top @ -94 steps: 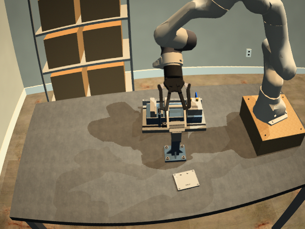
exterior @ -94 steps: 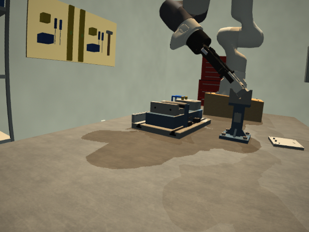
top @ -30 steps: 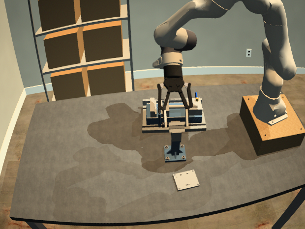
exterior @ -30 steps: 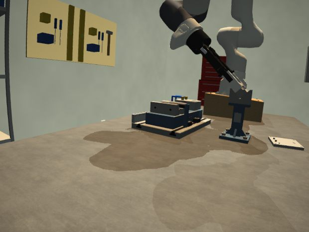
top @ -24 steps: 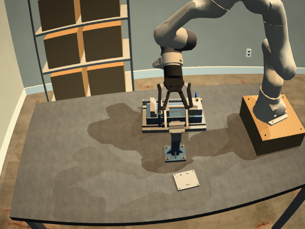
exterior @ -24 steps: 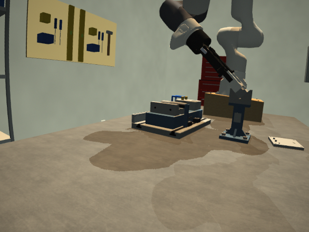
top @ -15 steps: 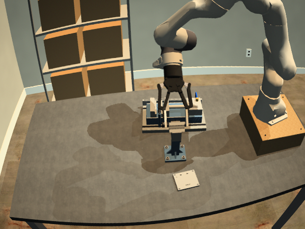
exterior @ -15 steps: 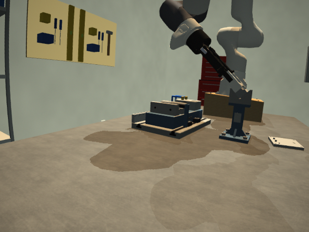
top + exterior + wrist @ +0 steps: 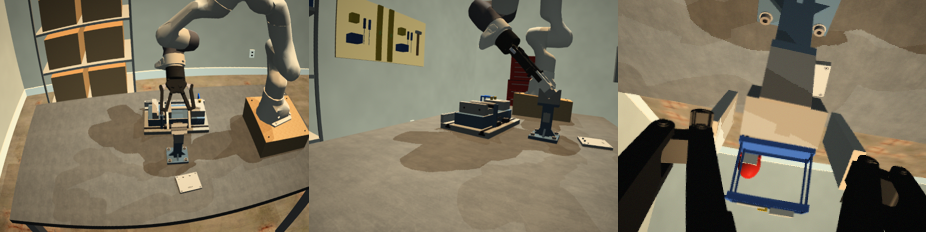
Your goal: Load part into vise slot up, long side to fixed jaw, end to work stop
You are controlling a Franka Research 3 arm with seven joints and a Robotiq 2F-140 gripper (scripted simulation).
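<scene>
Right now the part is 20 mm to the left of my hand and 20 mm below it. From my hand the other things lie so: moving jaw 10 mm behind, 210 mm to the right, 100 mm below; then work stop rod 30 mm ahead, 170 mm to the right, 90 mm below; then cylinder rod 60 mm behind, 200 mm to the right, 100 mm below.
</scene>
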